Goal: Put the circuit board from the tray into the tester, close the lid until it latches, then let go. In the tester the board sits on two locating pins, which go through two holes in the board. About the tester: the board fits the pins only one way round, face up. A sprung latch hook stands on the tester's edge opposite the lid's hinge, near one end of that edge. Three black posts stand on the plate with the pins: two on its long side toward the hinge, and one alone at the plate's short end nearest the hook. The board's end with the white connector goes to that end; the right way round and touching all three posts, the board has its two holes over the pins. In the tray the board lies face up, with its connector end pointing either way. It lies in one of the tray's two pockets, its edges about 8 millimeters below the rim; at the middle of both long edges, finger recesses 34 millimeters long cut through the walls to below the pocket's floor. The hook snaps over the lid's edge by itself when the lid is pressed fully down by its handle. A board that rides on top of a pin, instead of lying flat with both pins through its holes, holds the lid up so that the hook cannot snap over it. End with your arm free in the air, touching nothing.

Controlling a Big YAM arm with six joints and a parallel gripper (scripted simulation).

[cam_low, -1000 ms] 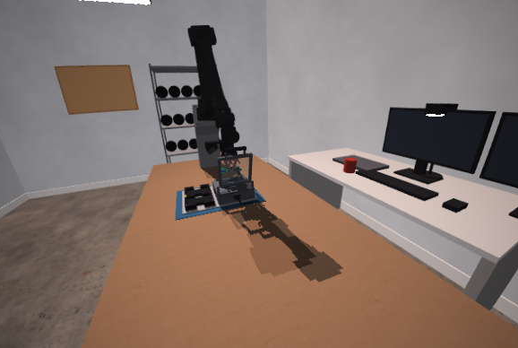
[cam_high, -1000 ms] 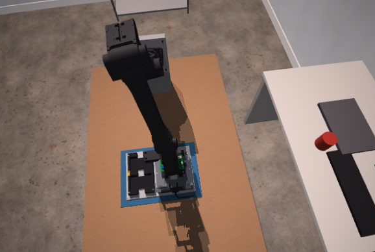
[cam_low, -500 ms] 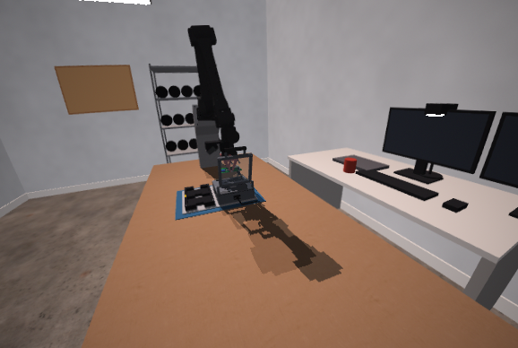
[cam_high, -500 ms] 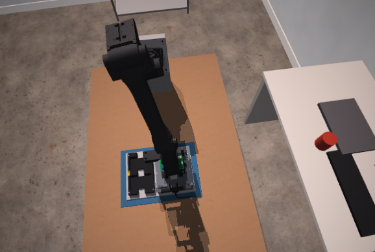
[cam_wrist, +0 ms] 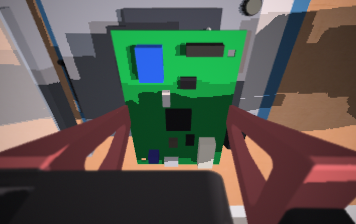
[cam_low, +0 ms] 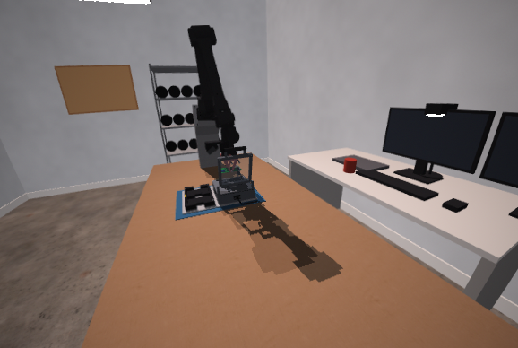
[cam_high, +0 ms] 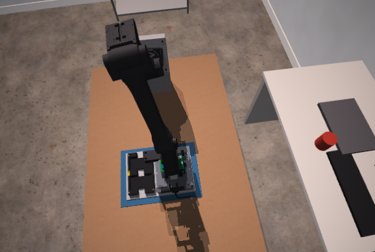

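My hand is right at the green circuit board. Also, from my hand: clear lid 13 cm ahead, 5 cm above, 2 cm to the left.
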